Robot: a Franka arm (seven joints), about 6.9 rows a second.
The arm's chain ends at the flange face. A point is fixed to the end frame.
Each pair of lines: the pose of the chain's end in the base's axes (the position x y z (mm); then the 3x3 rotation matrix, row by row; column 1 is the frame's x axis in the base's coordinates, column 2 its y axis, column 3 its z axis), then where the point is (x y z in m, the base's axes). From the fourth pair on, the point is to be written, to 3 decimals.
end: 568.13 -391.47 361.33; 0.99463 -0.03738 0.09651; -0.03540 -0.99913 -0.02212; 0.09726 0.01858 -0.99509
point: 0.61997 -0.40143 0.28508
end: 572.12 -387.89 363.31; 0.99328 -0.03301 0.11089; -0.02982 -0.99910 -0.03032; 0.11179 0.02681 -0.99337
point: 0.62510 -0.39827 0.28790
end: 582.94 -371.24 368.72; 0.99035 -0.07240 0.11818; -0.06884 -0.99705 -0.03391; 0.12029 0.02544 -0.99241
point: 0.63612 -0.38363 0.29376
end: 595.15 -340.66 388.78; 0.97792 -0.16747 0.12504; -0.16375 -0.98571 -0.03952; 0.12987 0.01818 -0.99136
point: 0.648 -0.358 0.314
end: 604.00 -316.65 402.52; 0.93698 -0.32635 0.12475; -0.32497 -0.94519 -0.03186; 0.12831 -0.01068 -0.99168
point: 0.654 -0.340 0.328
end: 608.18 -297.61 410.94; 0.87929 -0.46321 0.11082; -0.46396 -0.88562 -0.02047; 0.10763 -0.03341 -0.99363
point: 0.653 -0.326 0.335
